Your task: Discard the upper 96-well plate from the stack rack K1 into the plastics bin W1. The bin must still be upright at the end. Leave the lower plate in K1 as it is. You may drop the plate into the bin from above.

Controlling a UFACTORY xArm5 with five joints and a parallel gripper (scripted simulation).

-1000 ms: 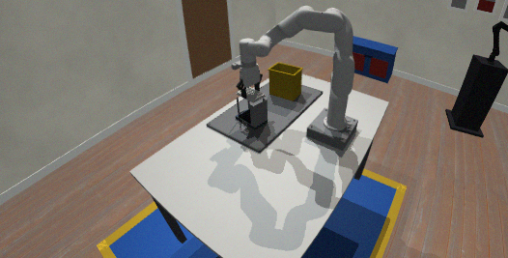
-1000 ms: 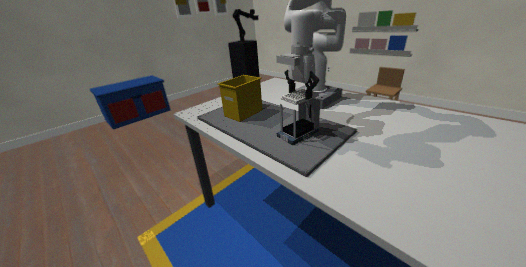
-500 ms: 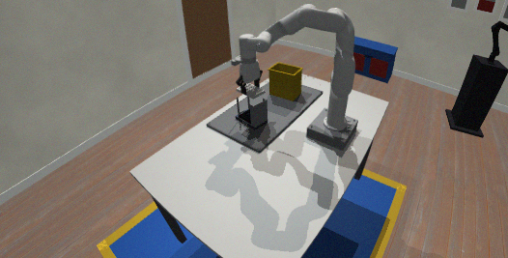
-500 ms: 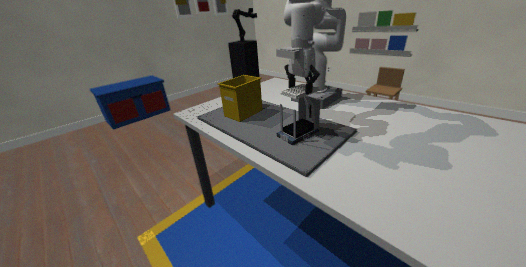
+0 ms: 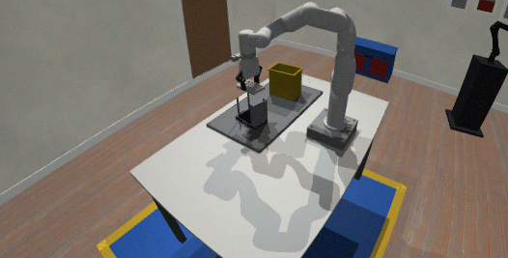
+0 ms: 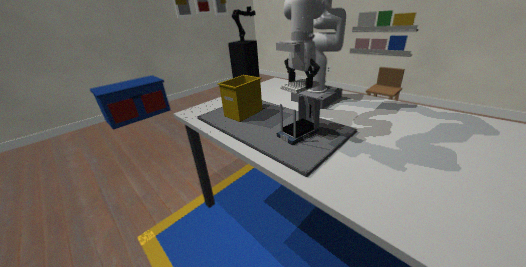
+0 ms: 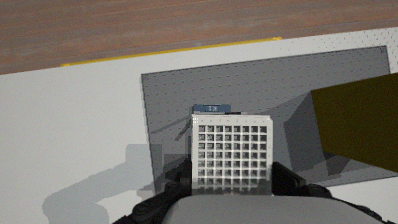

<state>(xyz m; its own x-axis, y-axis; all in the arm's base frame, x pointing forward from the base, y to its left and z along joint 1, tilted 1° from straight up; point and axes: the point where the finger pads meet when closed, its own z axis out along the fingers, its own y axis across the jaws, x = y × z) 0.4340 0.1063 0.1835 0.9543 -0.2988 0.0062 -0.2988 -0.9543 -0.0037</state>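
The yellow plastics bin is 350 mm to the right of my hand, 140 mm below it and 40 mm behind it. The rest, counted from my hand: dark plate 200 mm below; 96-well plate 10 mm below.
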